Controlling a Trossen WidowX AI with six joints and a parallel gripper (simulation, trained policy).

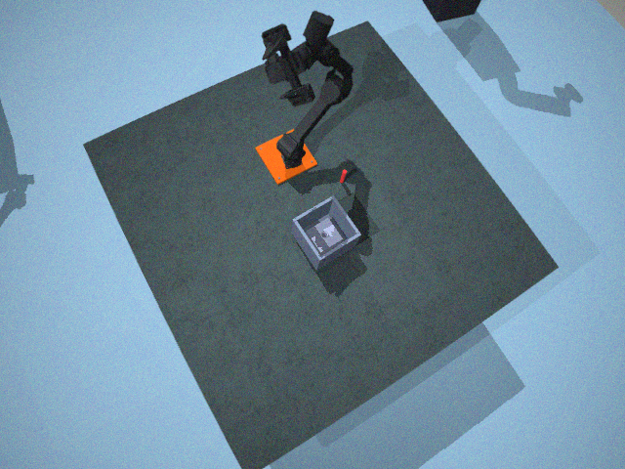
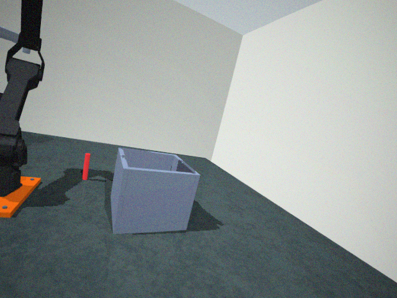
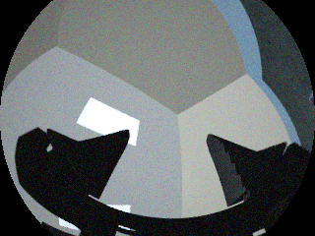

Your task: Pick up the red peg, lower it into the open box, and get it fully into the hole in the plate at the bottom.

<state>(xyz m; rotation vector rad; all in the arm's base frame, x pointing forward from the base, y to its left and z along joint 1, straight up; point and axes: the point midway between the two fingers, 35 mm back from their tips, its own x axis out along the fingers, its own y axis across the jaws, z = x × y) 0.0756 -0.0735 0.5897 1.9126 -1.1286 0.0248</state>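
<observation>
My gripper tip is now 570 mm above the red peg, 240 mm to the right of it and 40 mm short of it. The rest, counted from my gripper tip: grey plate (570 mm below, 230 mm ahead, 90 mm to the left).
</observation>
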